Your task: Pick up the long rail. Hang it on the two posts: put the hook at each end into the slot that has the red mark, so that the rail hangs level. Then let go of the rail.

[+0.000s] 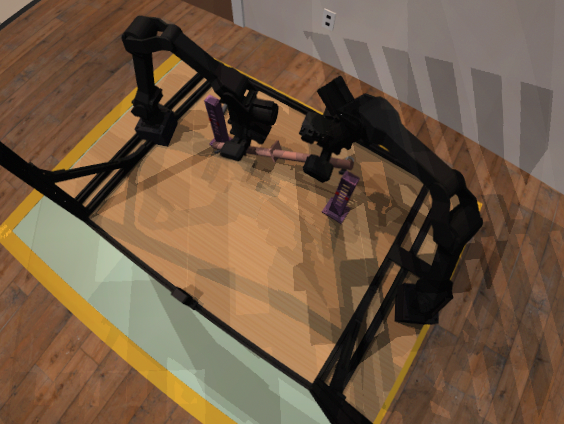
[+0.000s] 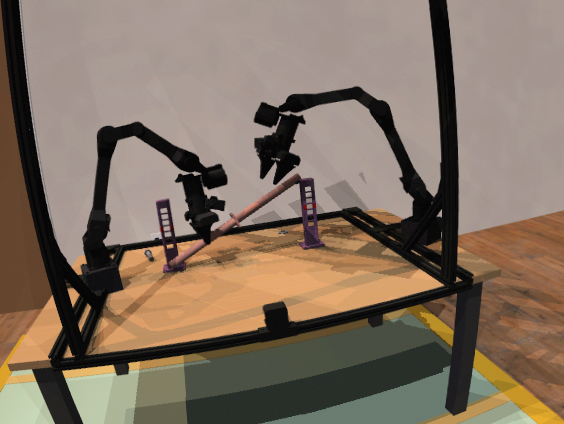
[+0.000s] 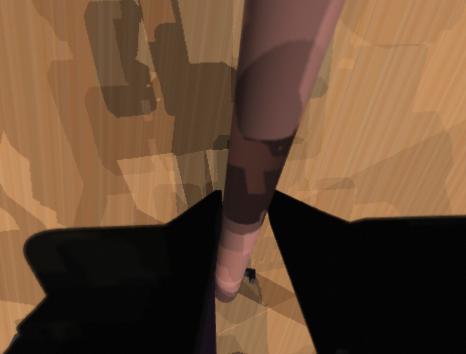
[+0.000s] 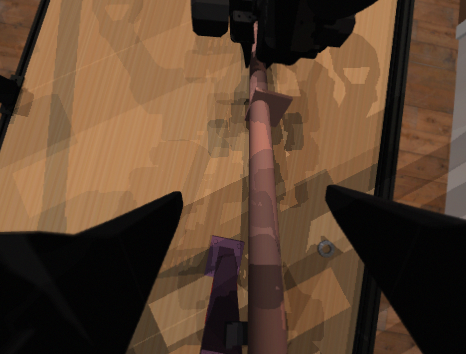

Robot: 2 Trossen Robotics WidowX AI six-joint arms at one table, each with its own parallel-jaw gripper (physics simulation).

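Places are measured from the left arm's base along level axes (x right, y ahead, z up), in metres.
Pixels of known places: left gripper, fingertip midpoint: [image 1: 246,151] [image 2: 207,243] [image 3: 243,196] [image 4: 255,66]; right gripper, fingertip midpoint: [image 1: 310,152] [image 2: 267,181] [image 4: 252,195]; left arm's base at its link origin: [image 1: 153,119] [image 2: 98,265]; right arm's base at its link origin: [image 1: 421,303].
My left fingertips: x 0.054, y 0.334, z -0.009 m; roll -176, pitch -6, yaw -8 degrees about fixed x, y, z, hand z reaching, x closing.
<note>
For each thing: its top centre in the pictures, then the offset to it from my left fingertips. "*": a spot on its surface instead.
- left purple post at its top centre: [image 1: 212,100] [image 2: 162,200] dx -0.055, dy -0.101, dz +0.151 m
- right purple post at its top centre: [image 1: 350,177] [image 2: 306,179] dx +0.107, dy +0.310, dz +0.151 m
- small ring at its top centre: [image 4: 326,248] [image 2: 283,231] dx -0.082, dy +0.329, dz -0.062 m
- bolt-like piece at its top centre: [image 2: 148,251] dx -0.208, dy -0.135, dz -0.040 m
- flat plate at a spot on its surface: [image 4: 275,107] * dx +0.003, dy +0.101, dz +0.060 m
The long pink rail [image 1: 287,154] [image 2: 262,201] [image 3: 280,85] [image 4: 260,165] slants, its left end low at the base of the left purple post [image 1: 217,120] [image 2: 162,203], its right end high beside the top of the right purple post [image 1: 336,214] [image 2: 311,238] [image 4: 220,300]. Whether either hook sits in a slot cannot be told. Red marks show partway up both posts. My left gripper [image 2: 209,240] [image 3: 243,196] is shut on the rail, between its middle and its low end. My right gripper [image 2: 268,180] [image 4: 252,195] is open and empty, above the rail's high end.
A small ring [image 2: 282,232] [image 4: 326,248] lies on the table behind the rail. A bolt-like piece [image 2: 149,255] lies left of the left post. A black frame [image 2: 190,352] runs around the table. A flat plate [image 4: 275,107] stands out from the rail's middle.
</note>
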